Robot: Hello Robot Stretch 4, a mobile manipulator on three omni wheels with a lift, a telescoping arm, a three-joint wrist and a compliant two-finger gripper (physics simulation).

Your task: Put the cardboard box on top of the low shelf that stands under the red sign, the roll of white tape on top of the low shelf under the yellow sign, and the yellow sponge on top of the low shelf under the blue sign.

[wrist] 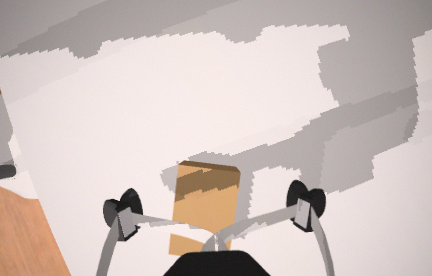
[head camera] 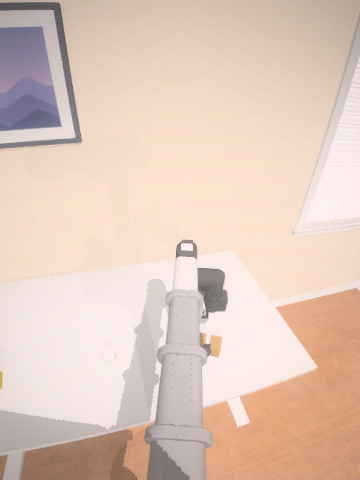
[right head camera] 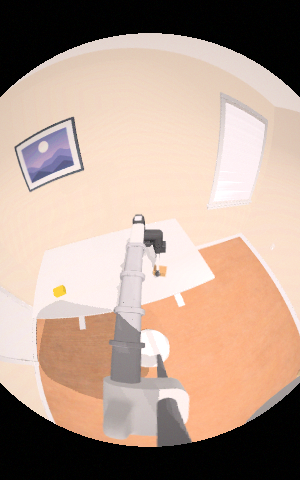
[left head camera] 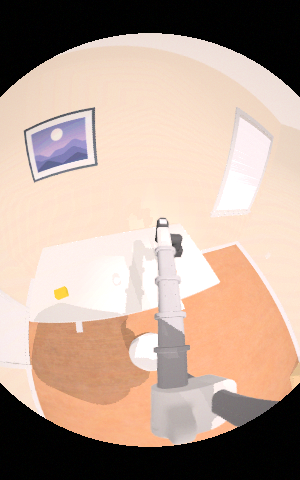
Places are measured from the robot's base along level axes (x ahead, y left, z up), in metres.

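Where they show: gripper, between the fingertips: point(wrist: 214, 201) point(head camera: 205, 335) point(right head camera: 157, 265); robot's base, origin of its link: point(right head camera: 148, 347) point(left head camera: 149, 350).
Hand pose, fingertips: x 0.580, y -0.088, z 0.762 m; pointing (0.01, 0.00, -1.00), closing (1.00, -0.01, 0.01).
Things, the pixels of their top centre, and the offset from my fingertips. "spot": a spot on its surface instead. Level surfaces: height alone.
- cardboard box, centre of its top: point(wrist: 203, 214) point(head camera: 209, 341) point(right head camera: 159, 268) dx -0.011, dy -0.017, dz -0.019 m
- white tape, centre of its top: point(head camera: 108, 353) point(left head camera: 116, 280) dx -0.074, dy +0.357, dz -0.045 m
- yellow sponge, centre of its top: point(left head camera: 59, 291) point(right head camera: 57, 289) dx -0.236, dy +0.761, dz -0.024 m
- white table, height of its surface: dz -0.069 m
- window, a spot on its surface: point(right head camera: 240, 150) spot: dx +0.877, dy -0.969, dz +0.732 m
The cardboard box point(head camera: 216, 346) point(right head camera: 163, 270) point(wrist: 206, 210) lies on the white table, partly behind the arm in the head camera view. My gripper point(wrist: 214, 201) is open. In the wrist view its two dark fingertips stand apart on either side of the box, with space between each tip and the box. The roll of white tape point(head camera: 109, 354) point(left head camera: 116, 279) lies on the table left of the arm. The yellow sponge point(head camera: 1, 380) point(left head camera: 61, 292) point(right head camera: 59, 290) lies farther left on the table. The low shelves and the coloured signs do not show in these views.
The white table point(head camera: 270, 350) point(left head camera: 200, 277) point(right head camera: 192, 270) point(wrist: 100, 125) stands against the wall. A framed picture point(head camera: 30, 105) hangs at the left and a window point(right head camera: 240, 150) is at the right. A round white object point(left head camera: 142, 352) is on the wooden floor before the table.
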